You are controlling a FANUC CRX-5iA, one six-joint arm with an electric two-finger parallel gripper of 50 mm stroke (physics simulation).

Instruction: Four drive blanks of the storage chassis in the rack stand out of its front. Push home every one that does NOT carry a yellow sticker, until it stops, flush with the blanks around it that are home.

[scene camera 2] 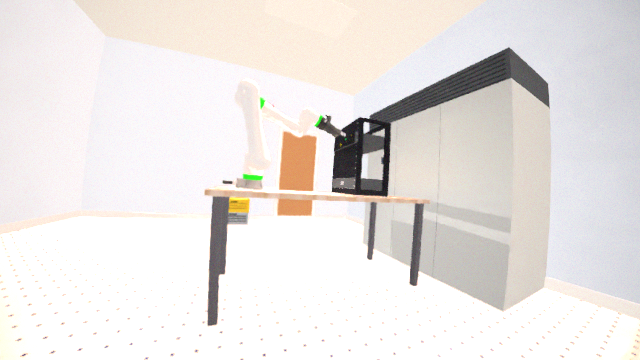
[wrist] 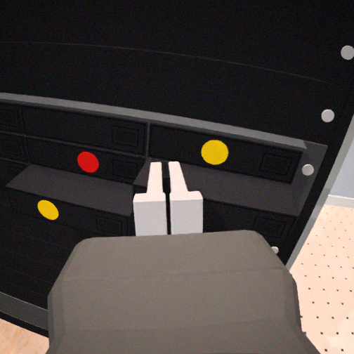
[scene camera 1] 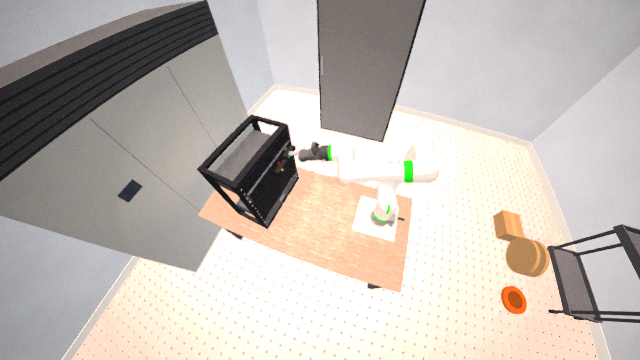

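Where they show: gripper, fingertip midpoint: [scene camera 2: 345,135] [scene camera 1: 289,153]; arm's base at its link origin: [scene camera 2: 251,188] [scene camera 1: 379,217].
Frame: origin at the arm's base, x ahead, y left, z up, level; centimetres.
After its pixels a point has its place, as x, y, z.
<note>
In the wrist view my gripper [scene camera 1: 292,154] @(67.7, -5.7, 46.7) [scene camera 2: 344,134] @(67.7, -5.7, 46.7) [wrist: 165,179] is shut and empty, its tips over the top face of a protruding right-hand blank [wrist: 235,192]. The fingers hide part of that blank's front; whether they touch it I cannot tell. A green sticker [scene camera 1: 289,156] @(68.2, -5.7, 44.1) shows beside the tips in scene camera 1. Lower left, a blank with a yellow sticker [wrist: 48,210] stands out. The blank with a red sticker [wrist: 88,162] looks flush with the one above it. The upper right blank carries a yellow sticker [wrist: 215,152]; its depth is unclear.
The black rack [scene camera 1: 262,155] @(76.0, 8.6, 58.7) [scene camera 2: 359,160] @(73.6, -18.6, 25.8) stands on the wooden table [scene camera 1: 320,225] @(42.4, 17.0, -1.2) [scene camera 2: 310,195] @(31.2, -27.8, -1.6). A large grey cabinet [scene camera 1: 150,145] [scene camera 2: 470,175] stands behind it. The chassis's grey upper lip [wrist: 75,106] runs above the blanks. The rack's right post has round screws [wrist: 308,170].
</note>
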